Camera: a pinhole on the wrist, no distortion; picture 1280 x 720 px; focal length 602.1 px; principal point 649.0 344.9 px. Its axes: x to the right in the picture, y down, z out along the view. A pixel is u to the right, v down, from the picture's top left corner.
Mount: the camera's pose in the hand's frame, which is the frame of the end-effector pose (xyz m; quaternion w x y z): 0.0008 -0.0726 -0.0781 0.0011 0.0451 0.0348 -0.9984
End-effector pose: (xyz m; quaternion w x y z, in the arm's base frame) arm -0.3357 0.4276 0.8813 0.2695 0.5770 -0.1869 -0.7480
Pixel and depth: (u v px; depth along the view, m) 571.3 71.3 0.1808
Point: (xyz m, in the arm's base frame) -0.4431 0.4222 0.9027
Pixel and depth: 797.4 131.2 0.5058
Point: -0.7005 0.4633 1.1654
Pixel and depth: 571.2 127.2 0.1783
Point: -0.4428 0.4360 0.8914
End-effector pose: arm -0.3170 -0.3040 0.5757 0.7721 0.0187 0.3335 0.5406
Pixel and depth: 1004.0 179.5 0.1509
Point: -0.2667 -0.3853 0.6615
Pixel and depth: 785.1 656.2 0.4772
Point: 0.1413 -0.4531 0.7988
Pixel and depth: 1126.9 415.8 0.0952
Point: -0.2540 -0.4088 0.5885
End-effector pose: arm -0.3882 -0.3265 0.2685 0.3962 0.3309 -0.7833 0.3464
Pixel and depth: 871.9 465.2 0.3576
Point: -0.2803 -0.5875 0.0613
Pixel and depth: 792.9 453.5 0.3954
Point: -0.3104 -0.6302 0.0729
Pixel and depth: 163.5 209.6 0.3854
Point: -0.6388 -0.6735 0.3550
